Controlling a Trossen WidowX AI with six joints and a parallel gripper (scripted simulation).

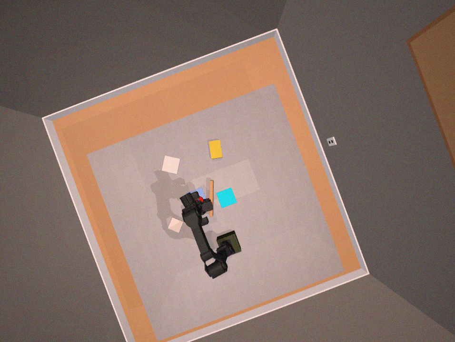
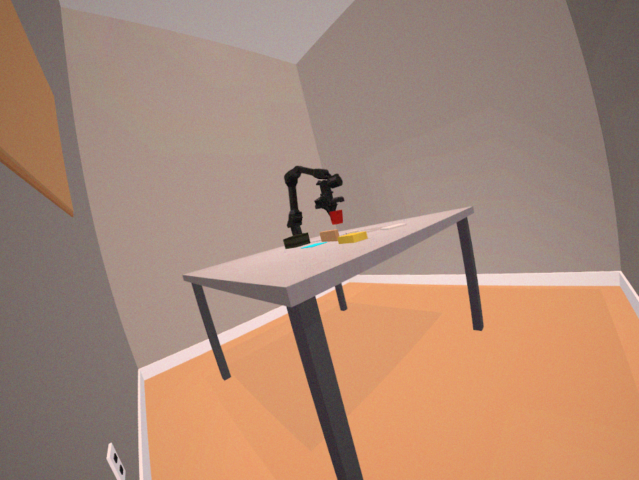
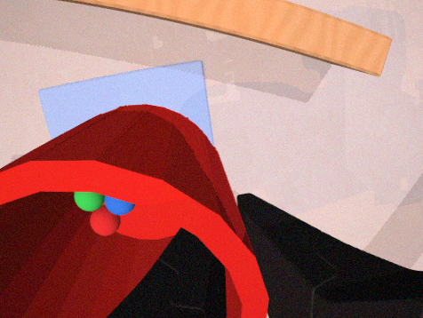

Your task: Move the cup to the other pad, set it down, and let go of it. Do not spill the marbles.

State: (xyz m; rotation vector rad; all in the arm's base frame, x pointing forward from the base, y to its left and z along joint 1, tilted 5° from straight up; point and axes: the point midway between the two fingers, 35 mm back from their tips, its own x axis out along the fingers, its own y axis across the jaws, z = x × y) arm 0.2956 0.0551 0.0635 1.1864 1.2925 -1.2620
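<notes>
Right now the cyan pad is 20 mm behind my gripper tip, 160 mm to the right of it and 130 mm below it. The rest, counted from my gripper tip: pale blue pad: 50 mm ahead, 20 mm to the left, 130 mm below; red cup: 30 mm ahead.
</notes>
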